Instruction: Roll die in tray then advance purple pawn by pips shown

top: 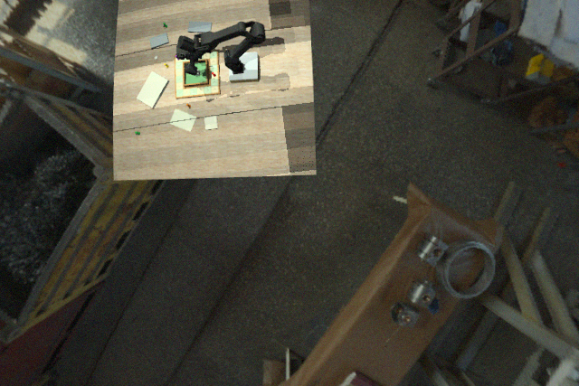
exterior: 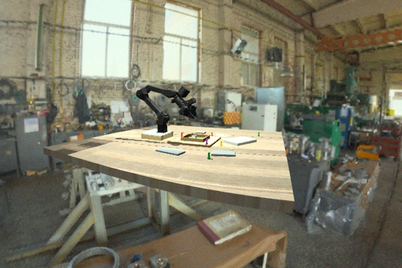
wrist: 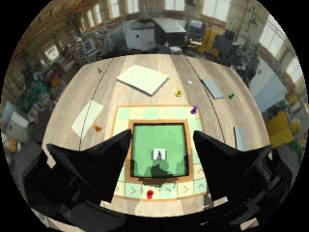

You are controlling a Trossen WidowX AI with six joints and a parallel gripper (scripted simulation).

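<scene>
The purple pawn is 13 cm below my gripper tip, 12 cm to the right of it and 11 cm ahead of it. From my gripper tip the other things lie so: die (13 cm below, 1 cm behind); red pawn (13 cm below, 12 cm behind, 2 cm to the left); green felt tray floor (15 cm below).
</scene>
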